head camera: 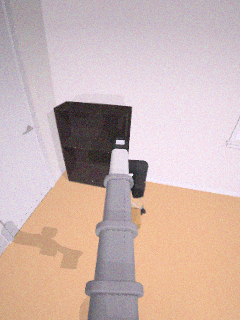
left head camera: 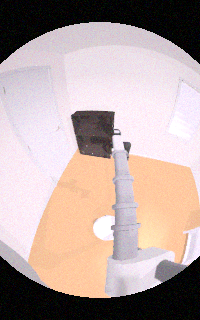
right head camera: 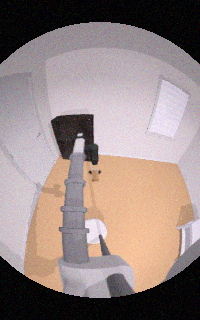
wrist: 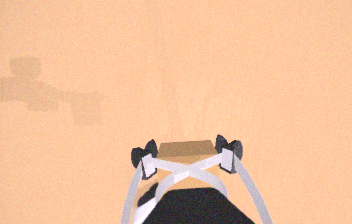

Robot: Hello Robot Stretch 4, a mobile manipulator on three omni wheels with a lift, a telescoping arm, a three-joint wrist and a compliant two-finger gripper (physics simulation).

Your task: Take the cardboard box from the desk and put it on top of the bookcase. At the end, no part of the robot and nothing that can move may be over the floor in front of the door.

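Places are measured from the robot's base along level axes (x ahead, y left, z up), in millimetres.
Pixels of known places: gripper, fingertip midpoint: (head camera: pixel 133 213) (right head camera: pixel 94 173) (wrist: pixel 186 149); robot's base, origin of the base link: (left head camera: pixel 106 226) (right head camera: pixel 92 230).
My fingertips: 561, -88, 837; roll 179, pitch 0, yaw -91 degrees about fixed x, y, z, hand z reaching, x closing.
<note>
For each thing: its top centre in the pictures, then the offset to it from my fingertips, as dx, dy, dz. "spot": a spot on its surface instead.
- cardboard box, middle of its top: (wrist: pixel 189 198) (head camera: pixel 134 214) (right head camera: pixel 94 173) -38, +1, +47
- window, surface spot: (right head camera: pixel 169 107) spot: +903, -1523, +641
The cardboard box (head camera: pixel 136 218) (right head camera: pixel 95 177) (wrist: pixel 187 149) is held between the two fingers of my gripper (right head camera: pixel 95 172) (wrist: pixel 186 149), above the floor. The fingers press on its two sides. In the head view the arm hides part of the box and one finger. The gripper and box cannot be made out in the left head view. The dark bookcase (head camera: pixel 95 104) (left head camera: pixel 95 112) (right head camera: pixel 75 116) stands against the far wall, near the left corner. In the head and right head views, the box appears lower than the bookcase and to its right, on the near side.
The extended arm (head camera: pixel 118 245) (left head camera: pixel 124 195) (right head camera: pixel 75 197) reaches towards the bookcase and covers part of it. A door (left head camera: pixel 32 110) (right head camera: pixel 15 110) is in the left wall. A window (left head camera: pixel 185 110) (right head camera: pixel 169 107) is at the right. A white table (right head camera: pixel 188 245) shows at the right edge.
</note>
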